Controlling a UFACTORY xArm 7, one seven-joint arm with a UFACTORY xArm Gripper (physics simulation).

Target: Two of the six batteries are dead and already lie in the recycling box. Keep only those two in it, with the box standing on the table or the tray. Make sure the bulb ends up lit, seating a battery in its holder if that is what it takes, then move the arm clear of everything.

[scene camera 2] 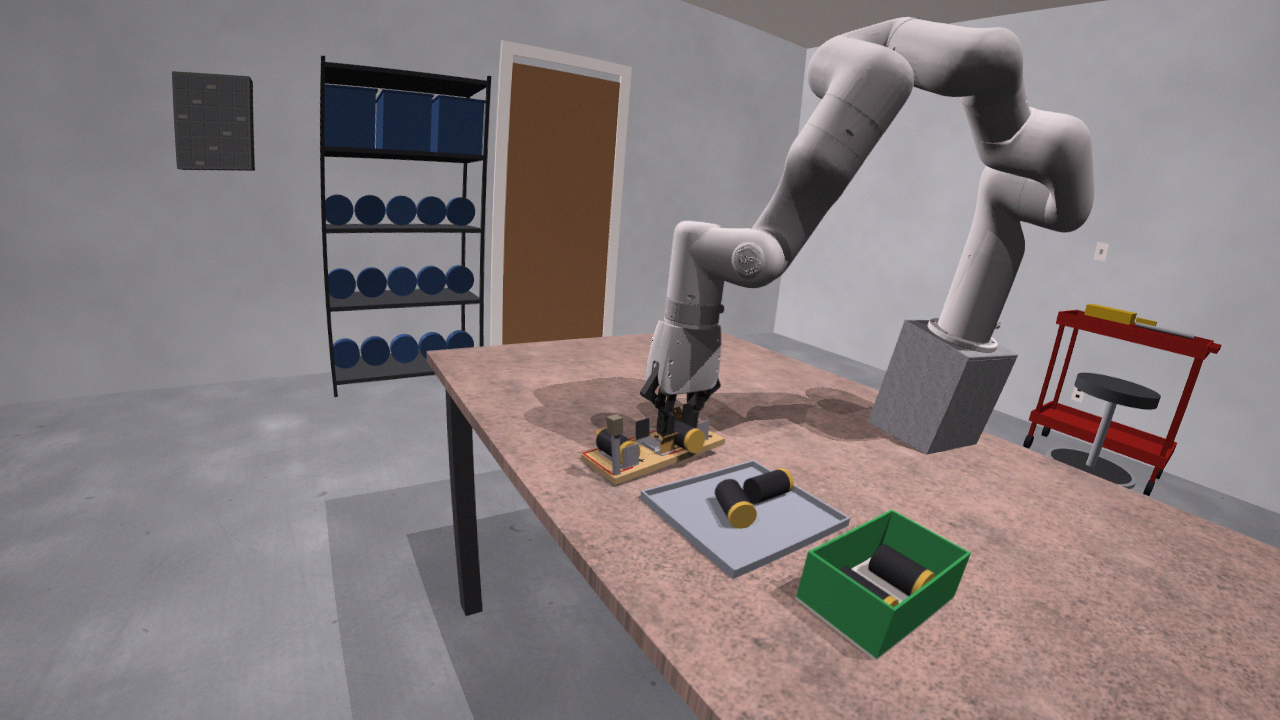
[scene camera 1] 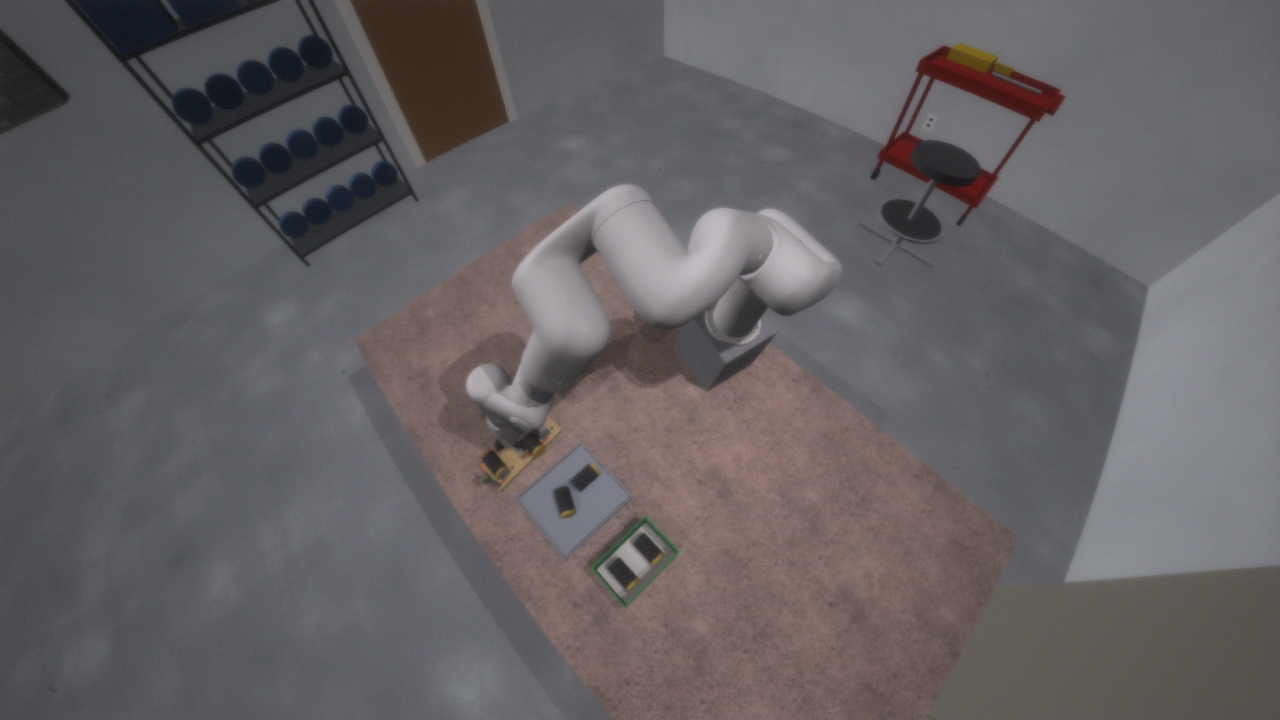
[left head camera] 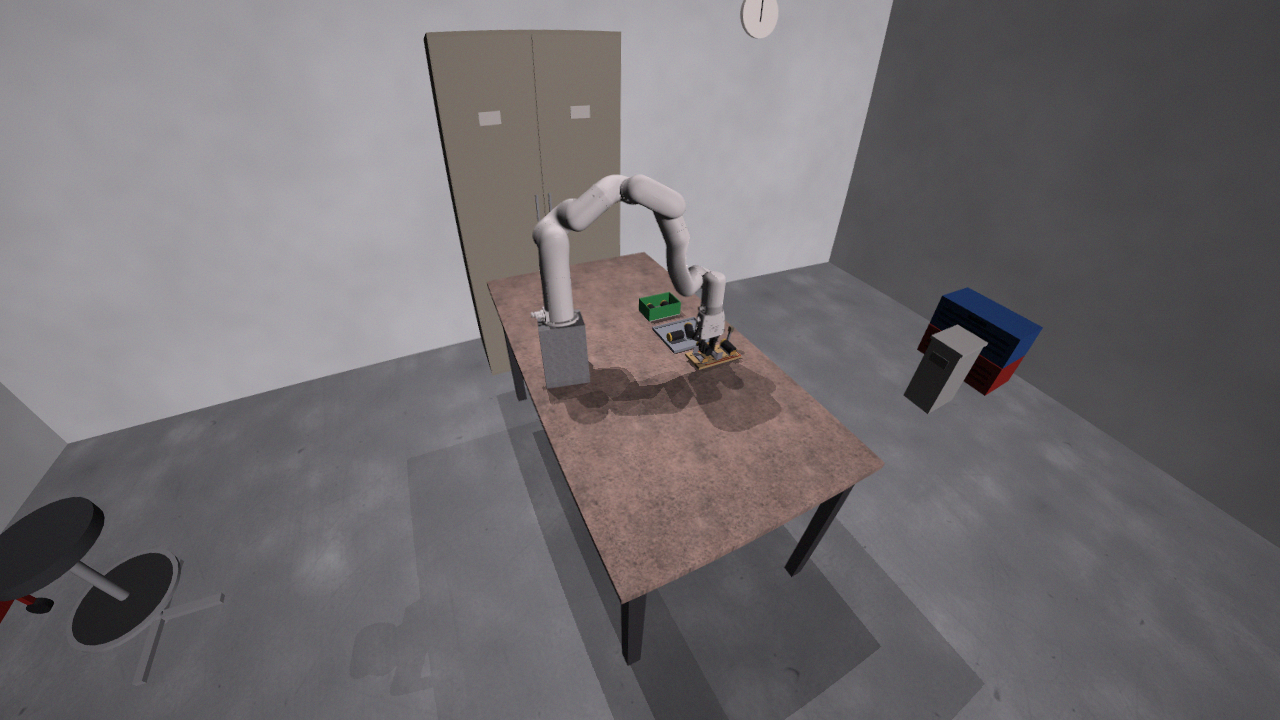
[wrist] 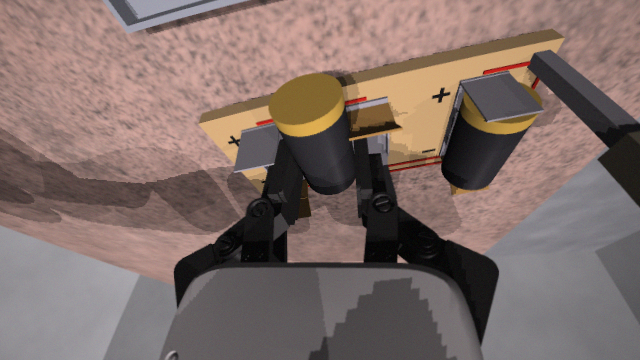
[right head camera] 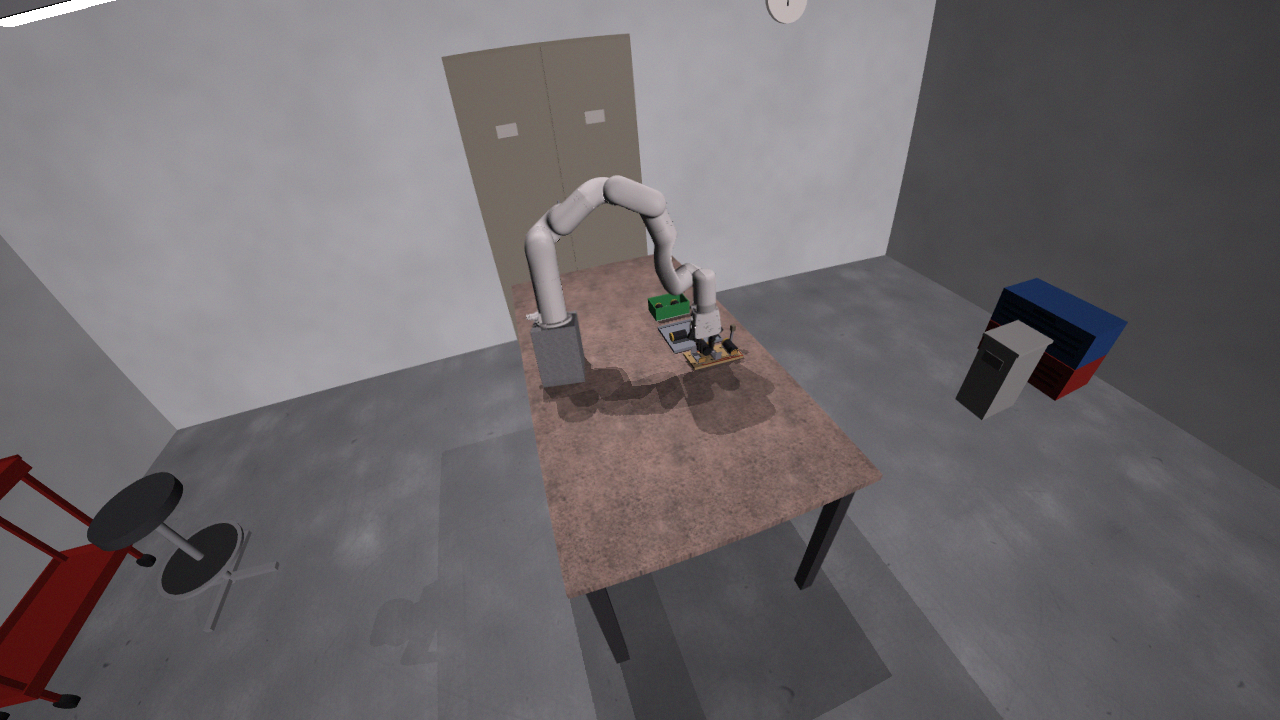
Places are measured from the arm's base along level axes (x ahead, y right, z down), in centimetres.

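Where they show: gripper, between the fingertips: (scene camera 2: 675, 434) (scene camera 1: 529, 440) (left head camera: 706, 350) (wrist: 326, 152) (right head camera: 705, 350); arm's base, origin of its link: (scene camera 2: 961, 337) (scene camera 1: 732, 320) (left head camera: 560, 319) (right head camera: 554, 320).
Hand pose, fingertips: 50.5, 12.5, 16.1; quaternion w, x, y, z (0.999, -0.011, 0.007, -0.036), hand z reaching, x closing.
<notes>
Each offset is from my fingertips to the top centre of the thing, as dx, dy, dz. "spot": to the spot under its first point. Level surfaces: height alone.
My gripper (wrist: 326, 152) is shut on a black battery with a gold end @(-0.2, -1.4, -2.4) (wrist: 320, 135) (scene camera 2: 690, 437), at one holder of the wooden board (wrist: 410, 70) (scene camera 2: 650, 462). In the wrist view the held battery stands tilted between metal clips. Another battery @(+9.4, +0.1, -1.3) (wrist: 487, 142) (scene camera 1: 494, 463) sits between clips in the other holder. Two batteries @(+1.2, -16.6, +0.2) (scene camera 2: 734, 503) @(-5.8, -14.9, +0.2) (scene camera 2: 768, 485) lie on the grey tray @(spot: +9.1, -16.7, +2.7) (scene camera 2: 680, 522) (scene camera 1: 565, 546). Two batteries @(-7.1, -35.8, +0.2) (scene camera 2: 899, 568) @(+0.1, -36.5, +0.2) (scene camera 1: 622, 572) (scene camera 1: 647, 547) lie in the green recycling box @(-3.5, -36.1, -2.1) (scene camera 2: 845, 604) (scene camera 1: 605, 586), which stands on the table. I cannot make out a lit bulb.
A dark post with a block @(spot: +12.4, -4.5, -5.1) (scene camera 2: 614, 424) rises at the far end of the board, near the second battery. The tray lies between the board and the green box. The grey arm pedestal (scene camera 2: 939, 394) stands on the table @(dz +3.9) (scene camera 2: 1074, 573).
</notes>
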